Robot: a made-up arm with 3 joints. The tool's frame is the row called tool.
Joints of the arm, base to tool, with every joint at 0 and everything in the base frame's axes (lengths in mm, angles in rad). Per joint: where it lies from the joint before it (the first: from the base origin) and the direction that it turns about. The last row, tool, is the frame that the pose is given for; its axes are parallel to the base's.
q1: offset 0 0 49 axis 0 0 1
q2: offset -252 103 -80 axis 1 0 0
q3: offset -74 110 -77 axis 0 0 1
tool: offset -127 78 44
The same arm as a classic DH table. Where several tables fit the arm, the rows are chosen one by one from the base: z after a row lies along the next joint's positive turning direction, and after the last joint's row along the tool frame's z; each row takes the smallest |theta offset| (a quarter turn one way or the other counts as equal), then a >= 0, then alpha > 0; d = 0 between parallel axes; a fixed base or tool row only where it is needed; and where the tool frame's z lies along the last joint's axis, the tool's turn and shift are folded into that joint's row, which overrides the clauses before.
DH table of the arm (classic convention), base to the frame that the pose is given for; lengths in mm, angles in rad. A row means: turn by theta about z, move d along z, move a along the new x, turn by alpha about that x. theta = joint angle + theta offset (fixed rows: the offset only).
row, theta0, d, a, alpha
q1, 1.5708, -31, 103, 1.5708
q2, 0, -326, 110, -1.5708
q3, 1.02, 0, 149, 0
tool (fixed), -2.5908, -33, 0, 0

